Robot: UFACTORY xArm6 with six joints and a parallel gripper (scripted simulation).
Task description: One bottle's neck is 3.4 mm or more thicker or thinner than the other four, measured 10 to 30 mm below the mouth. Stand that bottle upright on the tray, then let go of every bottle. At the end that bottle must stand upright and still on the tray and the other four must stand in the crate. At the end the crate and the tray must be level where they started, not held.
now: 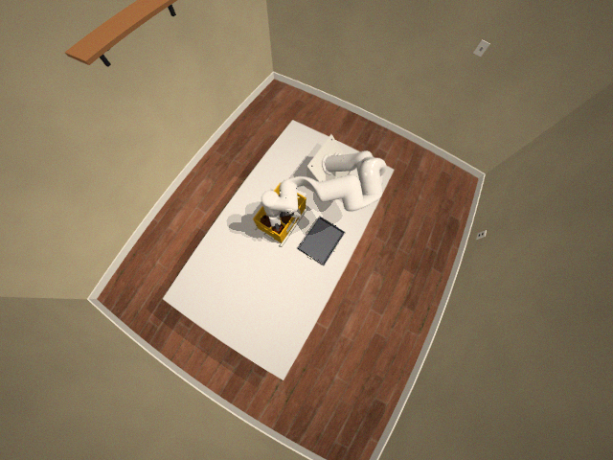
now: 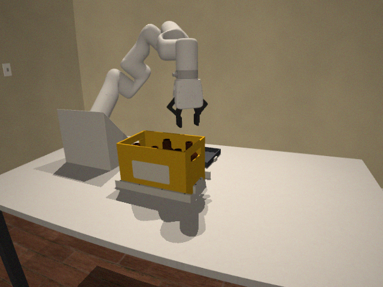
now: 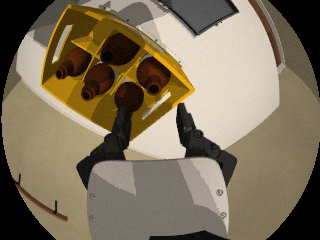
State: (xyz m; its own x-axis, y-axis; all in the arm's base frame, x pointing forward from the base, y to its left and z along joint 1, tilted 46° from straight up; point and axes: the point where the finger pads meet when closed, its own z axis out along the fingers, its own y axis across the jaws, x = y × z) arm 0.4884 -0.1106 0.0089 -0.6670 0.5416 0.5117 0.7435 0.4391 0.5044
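Right now my hand is 15 cm above the glass bottle, 9 cm to the left of it and 1 cm past it. Also, from my hand: yellow crate 16 cm below, 9 cm behind, 4 cm to the right; dark grey tray 25 cm to the left, 23 cm below, 9 cm behind.
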